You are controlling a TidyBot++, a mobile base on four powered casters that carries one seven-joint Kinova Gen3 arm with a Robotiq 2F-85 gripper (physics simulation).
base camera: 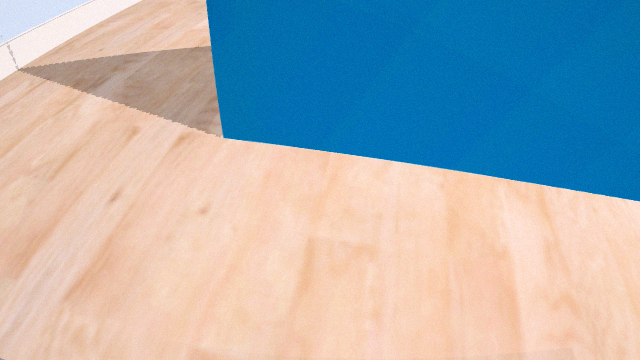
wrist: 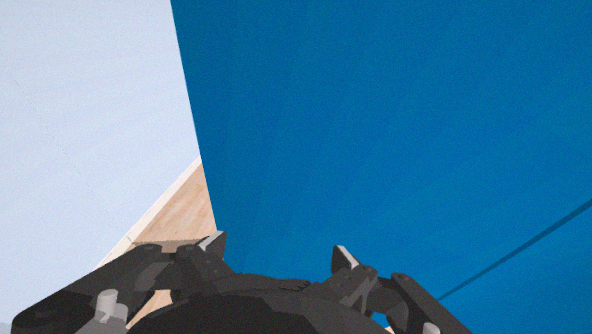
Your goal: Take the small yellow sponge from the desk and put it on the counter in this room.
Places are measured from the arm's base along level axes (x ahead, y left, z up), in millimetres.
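Pixels of known places: gripper, fingertip midpoint: (wrist: 279, 250).
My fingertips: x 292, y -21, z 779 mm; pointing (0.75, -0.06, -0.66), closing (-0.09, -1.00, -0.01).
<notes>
Behind a point stands the place of what it marks.
My gripper (wrist: 279, 250) @(z 779, x 292, y -21 mm) is open and empty, its two dark fingers with pale pads standing wide apart at the bottom of the wrist view. Behind the fingers is a large flat blue surface. The small yellow sponge, the desk and the counter's top do not show in either view; whether the blue surface belongs to the counter I cannot tell.
The tall blue surface (base camera: 425, 85) @(z -261, x 543, y -134 mm) (wrist: 390, 125) @(z 799, x 530, y -220 mm) stands close ahead, with its vertical edge at the left. Left of it are wooden floor (base camera: 300, 260) @(z -397, x 353, y 18 mm) (wrist: 182, 210) @(z -397, x 1235, y 725 mm), a white baseboard (base camera: 65, 32) @(z -369, x 1156, y 907 mm) (wrist: 160, 200) @(z -321, x 1261, y 892 mm) and a pale blue wall (base camera: 30, 15) @(z -270, x 1054, y 935 mm) (wrist: 90, 125) @(z 417, x 1087, y 930 mm). A shadow lies on the floor beside the edge.
</notes>
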